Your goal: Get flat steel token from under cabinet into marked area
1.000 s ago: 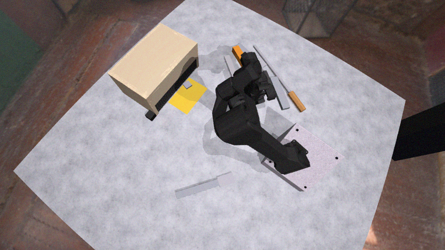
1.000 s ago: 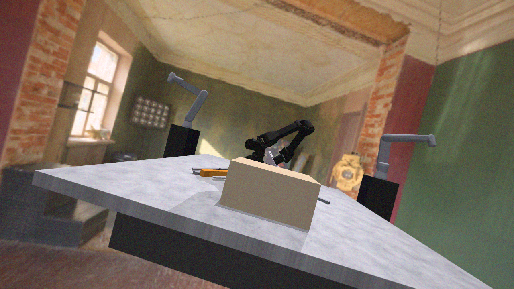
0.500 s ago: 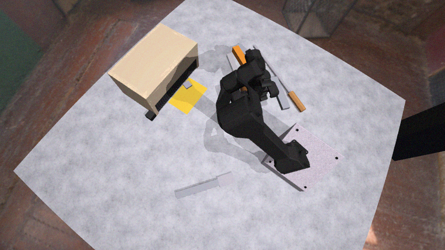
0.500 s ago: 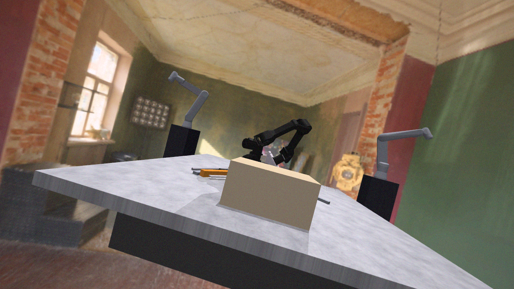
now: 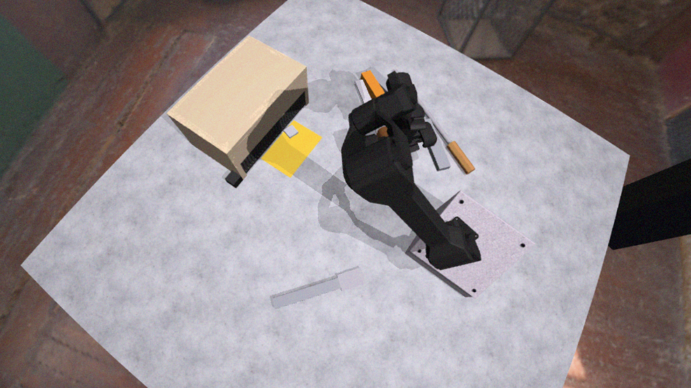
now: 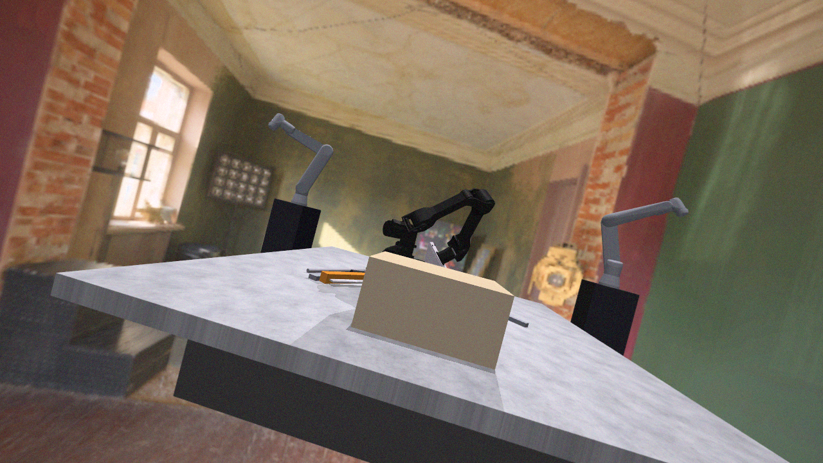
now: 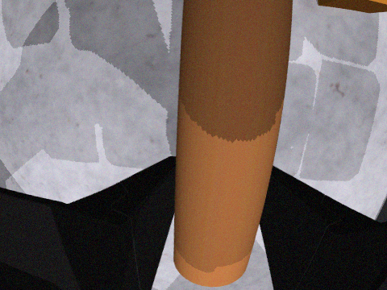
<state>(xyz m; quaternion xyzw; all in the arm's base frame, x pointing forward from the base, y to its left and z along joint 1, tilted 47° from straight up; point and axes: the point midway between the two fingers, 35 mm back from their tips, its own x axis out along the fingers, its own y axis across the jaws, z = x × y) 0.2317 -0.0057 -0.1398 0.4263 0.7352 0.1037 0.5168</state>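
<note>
Now: the black-handled tool 4 cm ahead of my gripper tip, 16 cm to the right of it and 1 cm below it. The rest, counted from my gripper tip: flat grey token 26 cm ahead, 12 cm to the left, 2 cm below; grey bar 6 cm behind, 13 cm to the right, 2 cm below; orange bar 14 cm ahead, 13 cm to the right, 1 cm below.
</note>
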